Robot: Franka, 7 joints.
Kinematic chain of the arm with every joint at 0, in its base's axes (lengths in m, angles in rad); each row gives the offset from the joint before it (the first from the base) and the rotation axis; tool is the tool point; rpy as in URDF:
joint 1: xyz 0 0 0.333 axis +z
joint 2: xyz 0 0 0 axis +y
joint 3: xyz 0 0 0.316 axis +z
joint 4: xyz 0.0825 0 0 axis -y
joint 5: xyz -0.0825 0 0.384 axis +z
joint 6: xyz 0 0 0 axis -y
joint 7: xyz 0.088 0 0 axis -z
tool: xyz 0 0 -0.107 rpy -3.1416 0 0
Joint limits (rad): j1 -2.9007..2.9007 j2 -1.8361..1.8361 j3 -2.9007..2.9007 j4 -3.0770..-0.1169 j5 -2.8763..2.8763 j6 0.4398..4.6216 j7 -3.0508..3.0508
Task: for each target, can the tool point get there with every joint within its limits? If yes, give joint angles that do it. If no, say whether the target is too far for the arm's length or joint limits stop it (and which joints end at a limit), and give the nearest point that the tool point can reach.
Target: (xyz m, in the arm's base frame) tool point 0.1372 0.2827 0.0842
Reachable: yes | joints 2.4116 0.9536 -1.1224 -2.6752 -1.4707 3.2324 2.0339
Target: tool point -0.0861 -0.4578 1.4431
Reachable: no: too far | nearest point -0.0614 -0.3262 1.1241 | short by 0.346 m
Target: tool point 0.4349 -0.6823 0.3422
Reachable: yes | joints -1.5318 1.4908 1.6816 -0.9294 -1.9148 1.6760 2.3313
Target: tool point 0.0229 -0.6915 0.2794
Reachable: yes | joints 2.0765 -1.1430 2.3560 -0.8874 -0.0550 1.1150 -2.2270
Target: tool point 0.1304 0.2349 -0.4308
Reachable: no: joint limits stop it (at a limit: joint 2) | nearest point 0.1312 0.2364 -0.3606 | short by 0.070 m
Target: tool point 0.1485 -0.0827 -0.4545
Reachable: no: joint limits stop it (at a limit: joint 2) | nearest point 0.1647 -0.0917 -0.3522 | short by 0.104 m
